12 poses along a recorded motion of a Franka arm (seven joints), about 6.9 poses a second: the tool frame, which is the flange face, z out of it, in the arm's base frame.
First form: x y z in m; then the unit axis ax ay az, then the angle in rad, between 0 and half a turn.
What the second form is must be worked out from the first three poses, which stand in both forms.
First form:
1: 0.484 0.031 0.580 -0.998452 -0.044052 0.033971 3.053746
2: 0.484 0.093 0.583 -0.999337 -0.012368 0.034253 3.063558
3: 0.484 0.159 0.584 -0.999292 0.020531 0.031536 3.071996
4: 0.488 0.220 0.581 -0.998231 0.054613 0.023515 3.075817
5: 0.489 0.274 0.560 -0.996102 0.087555 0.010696 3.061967
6: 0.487 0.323 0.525 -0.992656 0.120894 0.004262 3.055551
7: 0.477 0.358 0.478 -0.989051 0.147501 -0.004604 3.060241
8: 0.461 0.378 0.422 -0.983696 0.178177 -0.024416 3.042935
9: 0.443 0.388 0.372 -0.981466 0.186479 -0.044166 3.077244
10: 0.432 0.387 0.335 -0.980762 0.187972 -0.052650 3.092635
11: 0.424 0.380 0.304 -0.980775 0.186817 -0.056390 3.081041
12: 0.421 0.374 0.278 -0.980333 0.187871 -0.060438 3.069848
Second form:
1: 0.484 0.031 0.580 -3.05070 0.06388 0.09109
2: 0.484 0.093 0.583 -3.06258 0.06744 0.02742
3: 0.484 0.159 0.584 -3.07320 0.06442 -0.03888
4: 0.488 0.220 0.581 -3.07842 0.05051 -0.10771
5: 0.489 0.274 0.560 -3.06412 0.02824 -0.17425
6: 0.487 0.323 0.525 -3.05720 0.01884 -0.24159
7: 0.477 0.358 0.478 -3.05977 0.00289 -0.29597
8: 0.461 0.378 0.422 -3.03578 -0.03037 -0.35998
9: 0.443 0.388 0.372 -3.06172 -0.07468 -0.37851
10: 0.432 0.387 0.335 -3.07346 -0.09415 -0.38194
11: 0.424 0.380 0.304 -3.06070 -0.09937 -0.38047
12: 0.421 0.374 0.278 -3.04799 -0.10507 -0.38361
